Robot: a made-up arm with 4 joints.
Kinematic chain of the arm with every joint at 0, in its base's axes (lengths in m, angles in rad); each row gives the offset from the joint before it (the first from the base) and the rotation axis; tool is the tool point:
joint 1: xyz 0 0 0.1 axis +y
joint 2: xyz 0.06 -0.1 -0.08 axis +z
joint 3: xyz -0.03 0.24 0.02 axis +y
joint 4: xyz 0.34 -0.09 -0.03 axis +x
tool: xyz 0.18 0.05 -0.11
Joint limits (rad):
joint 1: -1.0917..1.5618
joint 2: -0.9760..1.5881
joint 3: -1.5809..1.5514
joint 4: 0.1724..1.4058
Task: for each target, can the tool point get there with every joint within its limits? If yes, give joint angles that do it. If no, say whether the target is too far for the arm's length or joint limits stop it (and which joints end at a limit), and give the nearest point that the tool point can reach.
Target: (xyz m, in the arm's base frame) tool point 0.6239 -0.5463 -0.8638
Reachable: no: too far | nearest point 0.3346 -0.2900 -0.4169 | short by 0.591 m
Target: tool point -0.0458 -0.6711 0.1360
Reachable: no: joint limits stop it (at a limit: joint 1, joint 2, joint 4) | nearest point 0.1770 -0.3839 0.5889 | short by 0.581 m
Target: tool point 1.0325 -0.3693 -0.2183
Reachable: no: too far | nearest point 0.6103 -0.2314 -0.0881 | short by 0.463 m
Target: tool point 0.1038 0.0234 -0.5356
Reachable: yes | joints 0.3005 -0.6921 1.1215 0.4139
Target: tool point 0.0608 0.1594 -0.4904
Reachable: yes | joints 0.2660 -0.0736 1.2179 1.2573
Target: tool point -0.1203 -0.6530 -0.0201
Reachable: no: joint limits stop it (at a limit: joint 1, joint 2, joint 4) | nearest point -0.1180 -0.3938 -0.4232 | short by 0.479 m
